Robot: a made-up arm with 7 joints. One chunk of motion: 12 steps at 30 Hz.
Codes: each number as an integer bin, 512 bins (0 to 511) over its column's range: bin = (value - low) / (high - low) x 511, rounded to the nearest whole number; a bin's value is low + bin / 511 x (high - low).
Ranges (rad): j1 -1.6..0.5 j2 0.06..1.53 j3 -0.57..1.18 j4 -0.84..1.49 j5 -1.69..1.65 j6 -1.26..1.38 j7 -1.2..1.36
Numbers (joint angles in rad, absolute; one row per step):
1: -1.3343 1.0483 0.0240 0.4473 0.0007 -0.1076 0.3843
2: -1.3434 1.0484 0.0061 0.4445 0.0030 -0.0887 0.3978
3: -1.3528 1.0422 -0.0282 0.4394 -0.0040 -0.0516 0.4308
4: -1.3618 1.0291 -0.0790 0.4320 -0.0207 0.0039 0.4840
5: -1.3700 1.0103 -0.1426 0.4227 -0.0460 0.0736 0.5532
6: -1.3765 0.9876 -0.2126 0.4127 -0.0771 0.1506 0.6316
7: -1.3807 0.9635 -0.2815 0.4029 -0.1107 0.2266 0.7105
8: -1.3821 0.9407 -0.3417 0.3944 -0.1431 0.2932 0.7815
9: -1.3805 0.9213 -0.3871 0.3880 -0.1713 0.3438 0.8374
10: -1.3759 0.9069 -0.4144 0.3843 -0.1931 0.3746 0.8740
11: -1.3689 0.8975 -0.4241 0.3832 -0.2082 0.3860 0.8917
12: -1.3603 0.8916 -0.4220 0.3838 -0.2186 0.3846 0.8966
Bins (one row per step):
1: 65 344 173 282 259 223 316
2: 62 344 168 282 259 227 319
3: 60 341 158 281 258 234 326
4: 58 337 143 279 255 245 336
5: 56 330 125 277 252 258 350
6: 54 322 104 275 247 273 366
7: 53 314 84 273 242 288 381
8: 53 306 67 271 237 301 396
9: 53 299 53 269 232 310 407
10: 55 294 45 269 229 316 414
11: 56 291 43 268 227 319 418
12: 58 289 43 268 225 318 419

